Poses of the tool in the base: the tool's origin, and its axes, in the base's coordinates. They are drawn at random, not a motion.
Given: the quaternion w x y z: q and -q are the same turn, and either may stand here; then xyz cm.
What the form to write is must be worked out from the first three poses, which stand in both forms.
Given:
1: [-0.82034 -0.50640 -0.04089 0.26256 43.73 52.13 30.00]
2: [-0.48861 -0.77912 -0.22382 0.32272 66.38 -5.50 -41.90]
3: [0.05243 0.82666 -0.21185 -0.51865 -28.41 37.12 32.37]
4: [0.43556 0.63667 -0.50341 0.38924 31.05 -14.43 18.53]
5: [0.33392 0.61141 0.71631 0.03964 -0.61 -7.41 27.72]
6: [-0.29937 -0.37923 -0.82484 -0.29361 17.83 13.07 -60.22]
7: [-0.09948 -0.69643 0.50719 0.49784 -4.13 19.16 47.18]
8: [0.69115 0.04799 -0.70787 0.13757 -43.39 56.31 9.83]
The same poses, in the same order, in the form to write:
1: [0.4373 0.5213 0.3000 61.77 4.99 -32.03]
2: [0.6638 -0.0550 -0.4190 108.50 31.17 -44.94]
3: [-0.2841 0.3712 0.3237 144.03 -36.91 -90.36]
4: [0.3105 -0.1443 0.1853 90.79 -71.78 55.50]
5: [-0.0061 -0.0741 0.2772 91.45 107.14 5.93]
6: [0.1783 0.1307 -0.6022 57.70 125.49 44.67]
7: [-0.0413 0.1916 0.4718 117.99 -85.93 -84.35]
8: [-0.4339 0.5631 0.0983 6.15 -90.66 17.62]
